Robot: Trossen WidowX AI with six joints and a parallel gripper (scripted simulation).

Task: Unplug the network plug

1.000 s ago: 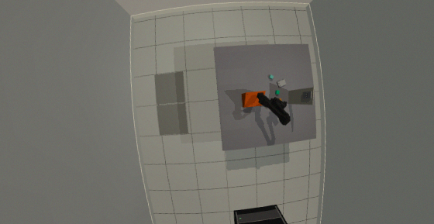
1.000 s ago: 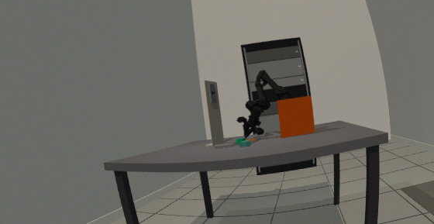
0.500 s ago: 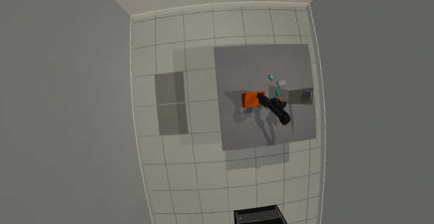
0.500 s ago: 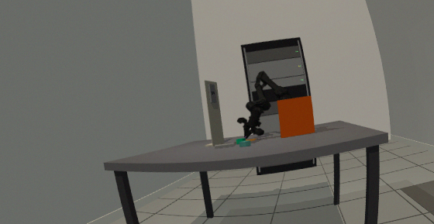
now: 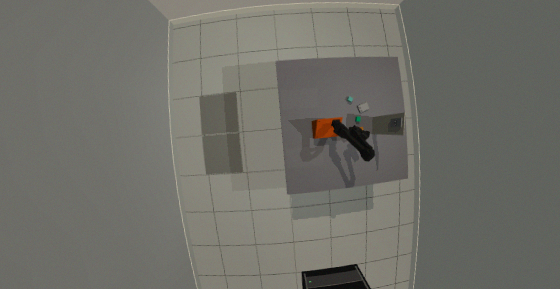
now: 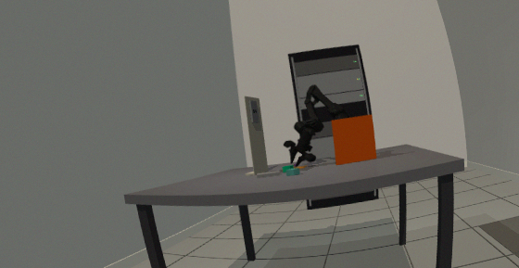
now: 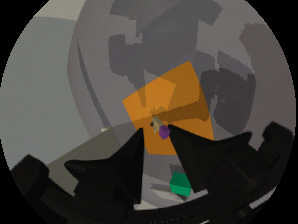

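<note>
My gripper tip is right at the network plug. Round my gripper tip: green block: 14 cm to the left, 1 cm below; then orange marked square: 2 cm below; then upright beige panel: 17 cm ahead, 8 cm to the left, 17 cm above.
</note>
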